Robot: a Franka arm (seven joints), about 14 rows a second.
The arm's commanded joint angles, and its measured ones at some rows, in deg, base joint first. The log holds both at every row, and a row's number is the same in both.
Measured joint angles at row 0:
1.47, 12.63, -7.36, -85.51, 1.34, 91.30, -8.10
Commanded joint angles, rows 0 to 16:
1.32, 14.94, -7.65, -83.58, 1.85, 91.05, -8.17
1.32, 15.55, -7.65, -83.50, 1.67, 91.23, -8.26
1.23, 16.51, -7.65, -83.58, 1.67, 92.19, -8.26
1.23, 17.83, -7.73, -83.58, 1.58, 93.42, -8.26
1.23, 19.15, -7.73, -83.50, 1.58, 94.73, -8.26
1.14, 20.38, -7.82, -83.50, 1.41, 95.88, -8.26
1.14, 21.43, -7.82, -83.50, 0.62, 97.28, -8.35
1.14, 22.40, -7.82, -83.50, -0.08, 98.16, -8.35
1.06, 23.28, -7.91, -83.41, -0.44, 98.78, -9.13
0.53, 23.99, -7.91, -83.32, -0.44, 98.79, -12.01
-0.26, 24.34, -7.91, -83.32, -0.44, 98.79, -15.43
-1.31, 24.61, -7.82, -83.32, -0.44, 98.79, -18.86
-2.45, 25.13, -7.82, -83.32, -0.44, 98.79, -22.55
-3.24, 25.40, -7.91, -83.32, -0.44, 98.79, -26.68
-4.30, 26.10, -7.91, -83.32, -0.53, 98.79, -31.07
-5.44, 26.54, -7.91, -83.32, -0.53, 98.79, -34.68
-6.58, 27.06, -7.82, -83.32, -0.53, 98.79, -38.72
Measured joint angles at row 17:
-4.93, 25.57, -8.05, -84.66, 0.02, 99.11, -32.71
